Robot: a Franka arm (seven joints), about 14 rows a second.
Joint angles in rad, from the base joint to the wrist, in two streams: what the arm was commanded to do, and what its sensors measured. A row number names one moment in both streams.
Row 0, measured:
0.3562, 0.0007, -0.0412, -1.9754, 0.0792, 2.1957, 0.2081
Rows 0 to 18, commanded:
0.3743, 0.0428, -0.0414, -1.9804, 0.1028, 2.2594, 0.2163
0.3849, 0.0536, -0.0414, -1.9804, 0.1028, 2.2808, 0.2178
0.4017, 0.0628, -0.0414, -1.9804, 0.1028, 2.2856, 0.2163
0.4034, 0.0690, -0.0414, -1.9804, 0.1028, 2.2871, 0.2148
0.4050, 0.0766, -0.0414, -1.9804, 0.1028, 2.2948, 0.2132
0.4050, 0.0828, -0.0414, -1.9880, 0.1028, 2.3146, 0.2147
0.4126, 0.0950, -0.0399, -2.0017, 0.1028, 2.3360, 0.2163
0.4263, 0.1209, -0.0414, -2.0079, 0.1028, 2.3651, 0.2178
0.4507, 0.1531, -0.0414, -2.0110, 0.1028, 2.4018, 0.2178
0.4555, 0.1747, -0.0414, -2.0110, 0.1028, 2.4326, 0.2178
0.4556, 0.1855, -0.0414, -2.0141, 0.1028, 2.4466, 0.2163
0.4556, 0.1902, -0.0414, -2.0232, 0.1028, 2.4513, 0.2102
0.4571, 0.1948, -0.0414, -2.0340, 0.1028, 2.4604, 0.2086
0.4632, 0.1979, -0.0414, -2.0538, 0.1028, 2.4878, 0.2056
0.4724, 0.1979, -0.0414, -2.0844, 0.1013, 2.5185, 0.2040
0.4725, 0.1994, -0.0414, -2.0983, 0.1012, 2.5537, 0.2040
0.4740, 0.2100, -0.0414, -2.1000, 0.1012, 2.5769, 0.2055
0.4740, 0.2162, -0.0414, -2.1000, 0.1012, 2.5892, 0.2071
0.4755, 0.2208, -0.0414, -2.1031, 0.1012, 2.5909, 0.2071
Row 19, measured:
0.4719, 0.2187, -0.0409, -2.0855, 0.0794, 2.5600, 0.2098
